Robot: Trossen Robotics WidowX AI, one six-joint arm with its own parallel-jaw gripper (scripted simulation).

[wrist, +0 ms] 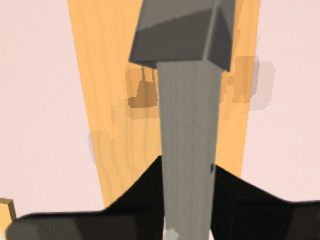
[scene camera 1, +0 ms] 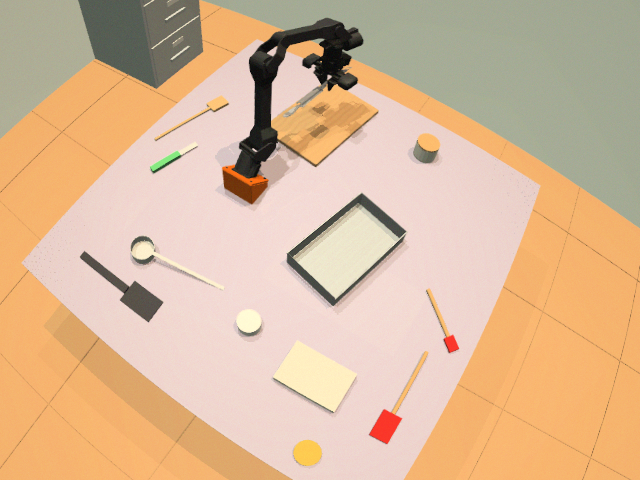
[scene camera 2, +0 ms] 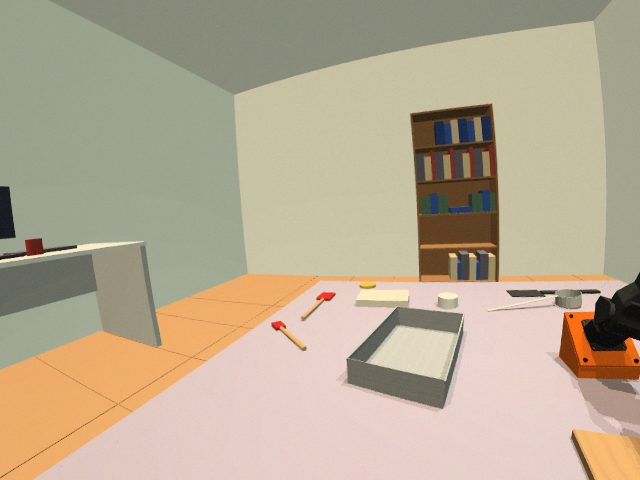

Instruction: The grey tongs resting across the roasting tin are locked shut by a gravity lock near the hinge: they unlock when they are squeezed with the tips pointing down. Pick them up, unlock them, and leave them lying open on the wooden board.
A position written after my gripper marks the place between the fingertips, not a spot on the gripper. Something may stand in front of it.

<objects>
My gripper shows in the wrist view (178, 161) and in scene camera 1 (326, 89); in scene camera 2 it is out of frame. A cream board shows in scene camera 1 and in scene camera 2; in the wrist view it is out of frame. One and the same spot on the cream board: (scene camera 2: 367, 298) is (scene camera 1: 341, 371). The same spot on a roasting tin: (scene camera 1: 334, 258) is (scene camera 2: 422, 347).
</objects>
